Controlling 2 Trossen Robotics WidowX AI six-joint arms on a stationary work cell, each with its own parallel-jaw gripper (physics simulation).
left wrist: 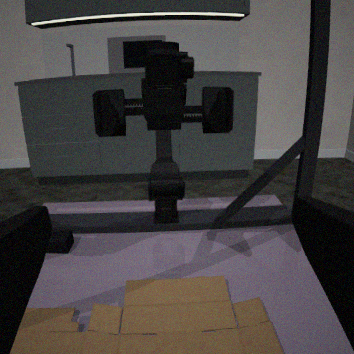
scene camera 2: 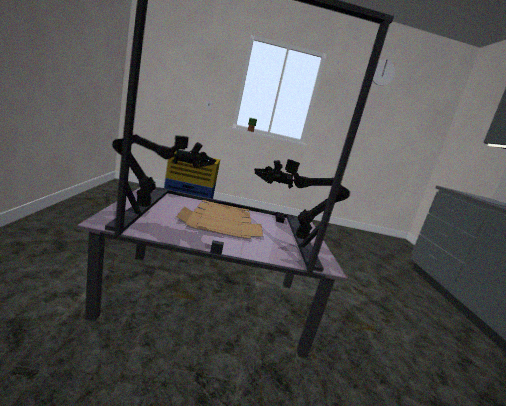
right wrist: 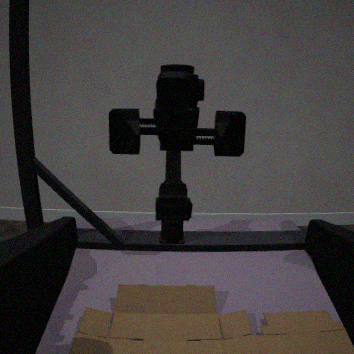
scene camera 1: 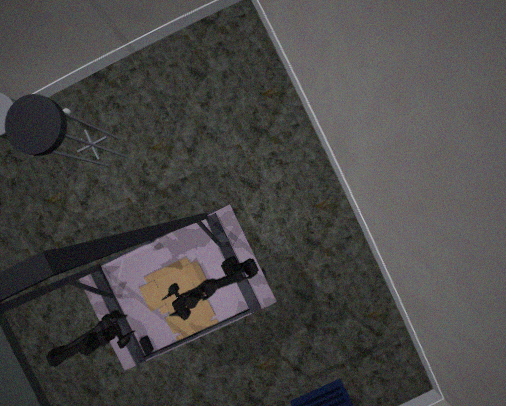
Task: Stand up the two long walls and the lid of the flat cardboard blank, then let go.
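The flat cardboard blank lies on the lavender table. Its panels and side tabs look flat, with dark crease and slot lines between them; none stands upright. My left gripper is open and empty, high above the table, over the blank in scene camera 1. My right gripper is open and empty, high up and off to one side of the blank. Parts of the blank are hidden behind my left arm in scene camera 1.
A dark frame rises around the table, with posts and slanted braces near the arm bases. Small dark blocks sit at the table's edges. Beyond stand a yellow and blue crate stack and grey cabinets.
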